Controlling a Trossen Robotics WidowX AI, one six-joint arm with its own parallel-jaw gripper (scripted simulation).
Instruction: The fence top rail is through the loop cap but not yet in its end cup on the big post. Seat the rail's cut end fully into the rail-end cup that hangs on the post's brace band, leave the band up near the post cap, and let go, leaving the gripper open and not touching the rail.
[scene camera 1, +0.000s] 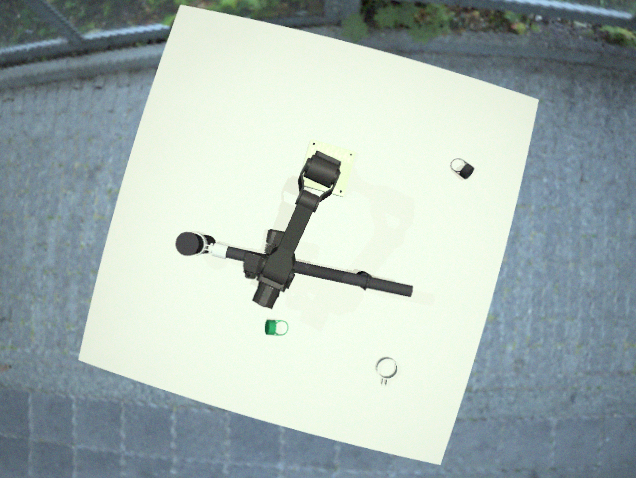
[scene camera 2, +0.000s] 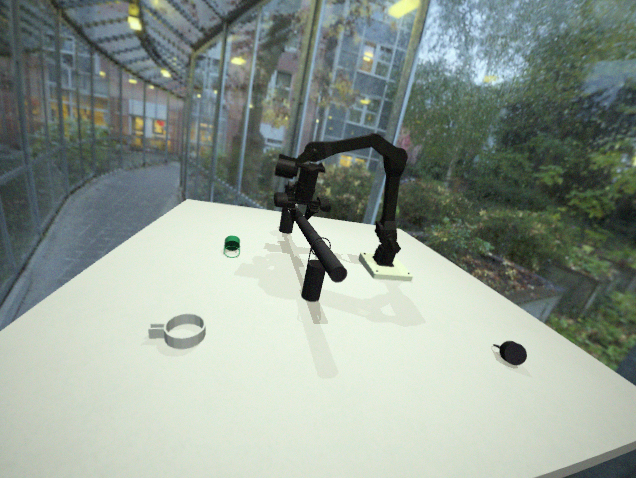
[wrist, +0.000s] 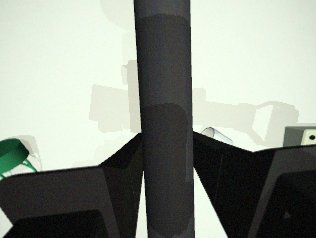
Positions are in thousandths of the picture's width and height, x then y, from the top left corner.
my gripper: scene camera 1 425, 545; scene camera 2 469, 468; wrist 517, 569
top rail: scene camera 1 476, 562; scene camera 2 531, 570; wrist 517, 179
